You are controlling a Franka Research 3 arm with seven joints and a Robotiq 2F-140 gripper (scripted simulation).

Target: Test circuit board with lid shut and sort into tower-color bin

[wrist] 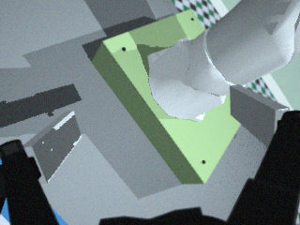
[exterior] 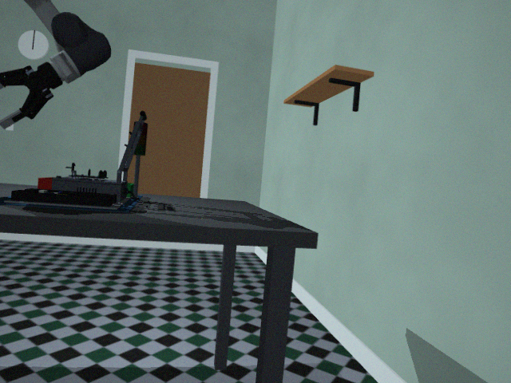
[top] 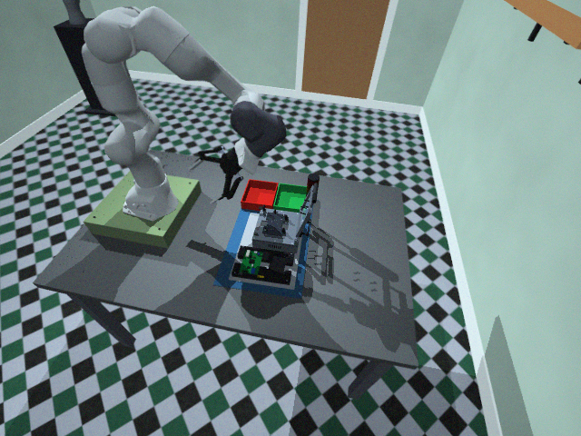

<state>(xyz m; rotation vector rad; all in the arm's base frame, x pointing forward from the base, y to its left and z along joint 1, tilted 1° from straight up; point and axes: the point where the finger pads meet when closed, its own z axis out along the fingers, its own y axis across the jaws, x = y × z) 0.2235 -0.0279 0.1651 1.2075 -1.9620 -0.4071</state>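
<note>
Right now the green circuit board is 22 cm below my hand, 21 cm ahead of it and 17 cm to the right of it. The rest, counted from my hand: tester plate 28 cm ahead, 17 cm below; then black latch hook 21 cm ahead, 15 cm below, 6 cm to the left; then red bin 23 cm below, 20 cm to the left, 17 cm ahead.
</note>
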